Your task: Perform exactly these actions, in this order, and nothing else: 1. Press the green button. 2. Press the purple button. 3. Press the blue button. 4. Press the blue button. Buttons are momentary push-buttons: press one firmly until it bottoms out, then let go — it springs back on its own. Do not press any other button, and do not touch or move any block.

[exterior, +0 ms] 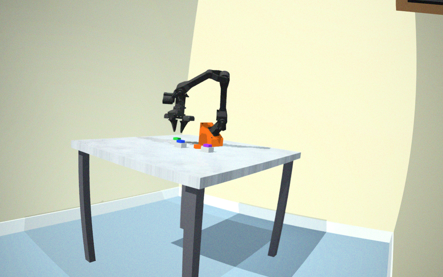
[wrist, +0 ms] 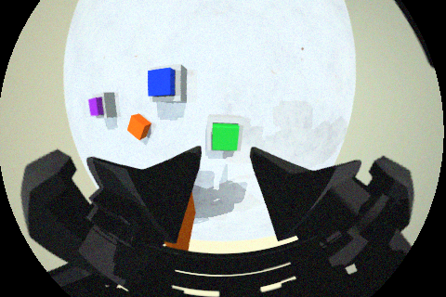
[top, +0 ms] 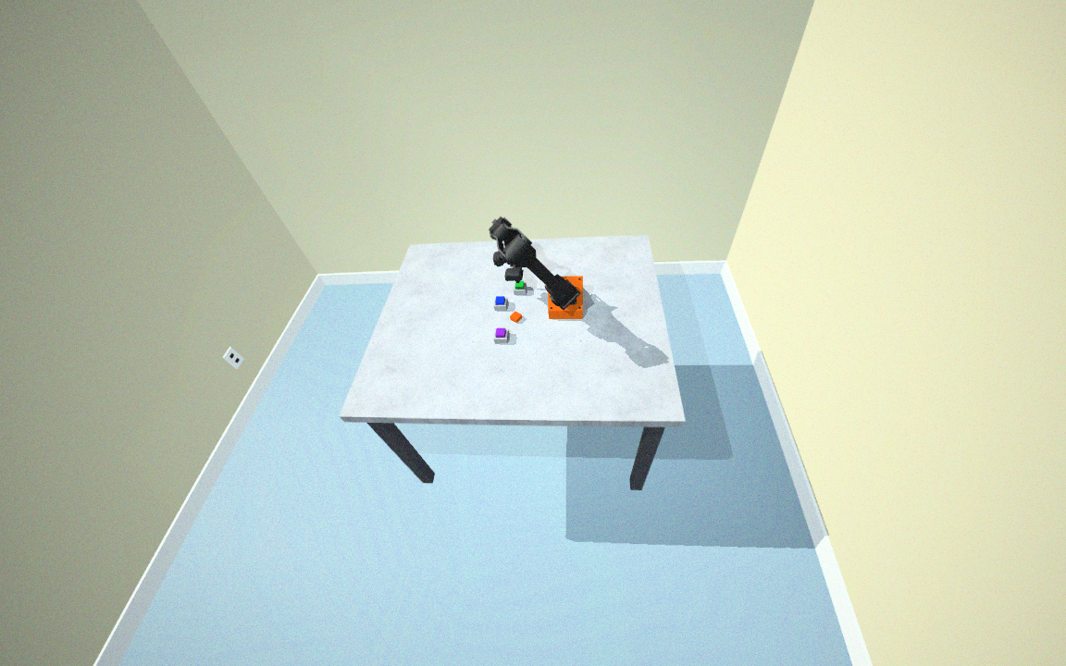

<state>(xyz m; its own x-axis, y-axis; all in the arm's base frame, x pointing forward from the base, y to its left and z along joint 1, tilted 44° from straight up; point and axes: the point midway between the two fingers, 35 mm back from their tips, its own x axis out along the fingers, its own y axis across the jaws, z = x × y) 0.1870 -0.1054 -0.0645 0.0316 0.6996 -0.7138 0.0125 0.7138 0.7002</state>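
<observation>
Now: the green button 40 mm below my gripper tip. The rest, counted from my gripper tip: small orange block (10 mm ahead, 150 mm to the left, 60 mm below); blue button (70 mm ahead, 80 mm to the left, 40 mm below); purple button (50 mm ahead, 240 mm to the left, 40 mm below).
</observation>
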